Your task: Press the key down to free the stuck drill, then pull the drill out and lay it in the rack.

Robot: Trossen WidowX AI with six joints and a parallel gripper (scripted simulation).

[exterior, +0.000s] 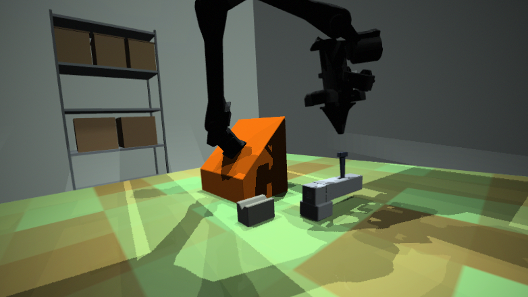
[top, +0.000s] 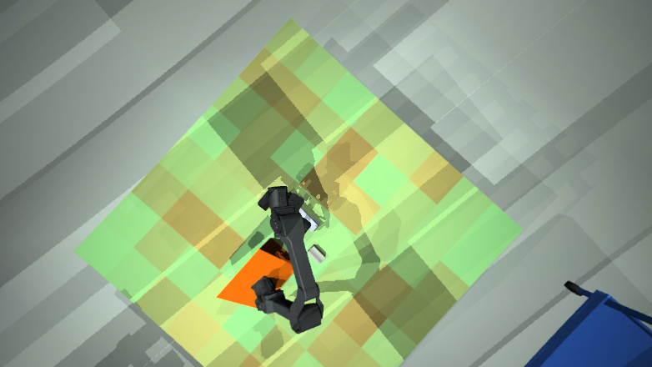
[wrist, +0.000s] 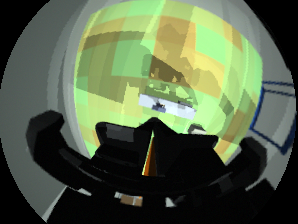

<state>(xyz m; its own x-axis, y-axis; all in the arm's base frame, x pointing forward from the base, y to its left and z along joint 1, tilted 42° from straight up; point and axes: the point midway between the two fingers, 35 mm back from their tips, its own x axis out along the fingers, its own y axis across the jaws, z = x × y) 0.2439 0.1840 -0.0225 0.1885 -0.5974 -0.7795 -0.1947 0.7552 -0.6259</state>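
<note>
Now: the dark key 1 cm ahead of my gripper tip, 1 cm to the right of it and 7 cm below it. Round my gripper tip: drill 1 cm ahead, 6 cm to the right, 12 cm below; then dark rack 5 cm behind, 22 cm to the right, 15 cm below.
</note>
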